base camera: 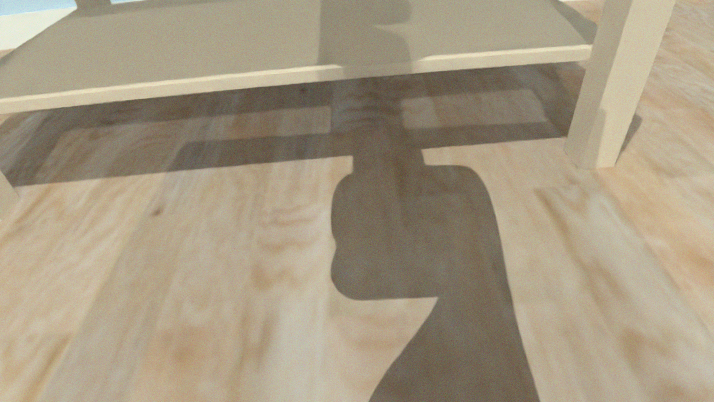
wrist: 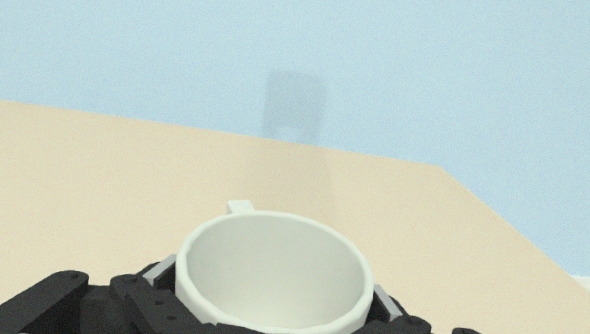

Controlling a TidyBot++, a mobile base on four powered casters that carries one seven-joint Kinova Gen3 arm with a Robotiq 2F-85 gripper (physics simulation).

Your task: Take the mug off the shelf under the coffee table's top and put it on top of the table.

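Places are measured from the arm's base along level axes (x ahead, y left, z up), in millimetres.
Pixels of known places: gripper, between the fingertips: [wrist: 273, 289].
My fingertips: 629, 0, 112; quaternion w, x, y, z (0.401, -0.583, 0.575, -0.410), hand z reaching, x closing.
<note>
For each thing: its top centre in the pictures, then the offset to it from my fingertips, as dx, dy, dz. "pt": a spot on its surface instead. Level surfaces: height alone.
- white mug, a spot on its surface: [wrist: 275, 260] pt +24, +1, +0
- table's lower shelf, a spot on its surface: [base camera: 167, 50] pt +71, +293, -358
- cream table leg, a spot on its surface: [base camera: 620, 83] pt -66, -293, -383
- wooden floor, height of its surface: dz -508
In the wrist view a white mug [wrist: 275, 260] stands upright on the beige top of the coffee table [wrist: 133, 173], its handle pointing away from the camera. My gripper [wrist: 273, 289] is open, with a finger on each side of the mug near its rim; the fingers stand a little off the mug's wall. The base camera shows the table's lower shelf [base camera: 167, 50] with no mug on it; neither the gripper nor the mug shows in that view.
A cream table leg [base camera: 620, 83] stands at the right on the wooden floor [base camera: 167, 276]. The arm's shadow [base camera: 416, 237] falls across the floor and shelf. A light blue wall [wrist: 177, 54] lies beyond the table top's far edge.
</note>
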